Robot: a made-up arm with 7 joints.
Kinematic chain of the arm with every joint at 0, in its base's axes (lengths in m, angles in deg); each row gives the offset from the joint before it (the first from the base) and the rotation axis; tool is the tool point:
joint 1: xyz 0 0 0 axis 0 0.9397 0.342
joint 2: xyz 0 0 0 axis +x
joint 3: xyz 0 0 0 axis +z
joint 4: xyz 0.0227 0 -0.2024 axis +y
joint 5: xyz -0.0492 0 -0.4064 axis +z
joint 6: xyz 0 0 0 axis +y
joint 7: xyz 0 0 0 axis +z
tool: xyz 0 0 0
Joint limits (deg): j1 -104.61..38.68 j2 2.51..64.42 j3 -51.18..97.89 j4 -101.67..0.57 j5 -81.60..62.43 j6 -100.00..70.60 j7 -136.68..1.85
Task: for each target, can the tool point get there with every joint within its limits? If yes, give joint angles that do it. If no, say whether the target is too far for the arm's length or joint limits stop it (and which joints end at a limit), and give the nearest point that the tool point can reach.
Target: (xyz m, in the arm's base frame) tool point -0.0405 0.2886 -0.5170
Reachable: yes | joints 24.22 11.01 41.44 -44.18 9.34 -75.75 -37.17
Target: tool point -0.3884 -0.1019 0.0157
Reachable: no: joint limits stop it (at a limit: joint 1, joint 2, joint 4) | nearest point -0.3859 -0.0256 -0.4705 | short by 0.492 m
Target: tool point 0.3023 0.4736 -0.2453
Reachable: yes | joints -30.88 59.32 -29.15 -13.03 -26.68 44.14 -67.68
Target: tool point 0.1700 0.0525 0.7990
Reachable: no: too far | nearest point 0.1568 0.0758 0.5105 | short by 0.290 m
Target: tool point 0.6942 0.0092 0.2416
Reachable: no: too far | nearest point 0.5789 0.0077 0.2015 | short by 0.122 m
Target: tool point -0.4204 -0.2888 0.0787
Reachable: no: joint limits stop it (at a limit: joint 1, joint 2, joint 3, joint 4) | nearest point -0.0103 -0.4428 0.1329 | short by 0.441 m
